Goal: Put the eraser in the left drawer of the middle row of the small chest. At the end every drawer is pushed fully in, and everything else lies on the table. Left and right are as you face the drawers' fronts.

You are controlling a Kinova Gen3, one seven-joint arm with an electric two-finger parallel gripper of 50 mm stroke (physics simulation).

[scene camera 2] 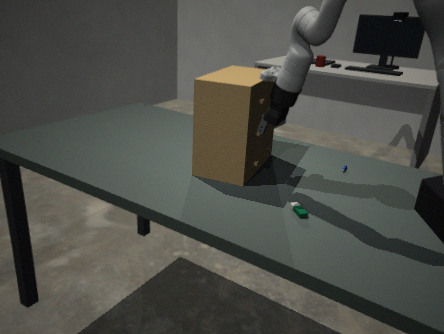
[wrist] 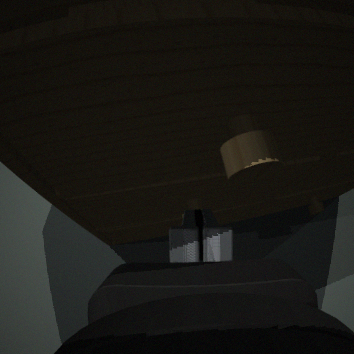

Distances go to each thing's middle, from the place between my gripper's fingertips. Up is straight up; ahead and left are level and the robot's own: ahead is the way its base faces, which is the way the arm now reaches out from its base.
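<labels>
There is the small wooden chest [scene camera 2: 221, 110], and counted from my hand it sits 7 cm to the right of it and 11 cm ahead of it.
</labels>
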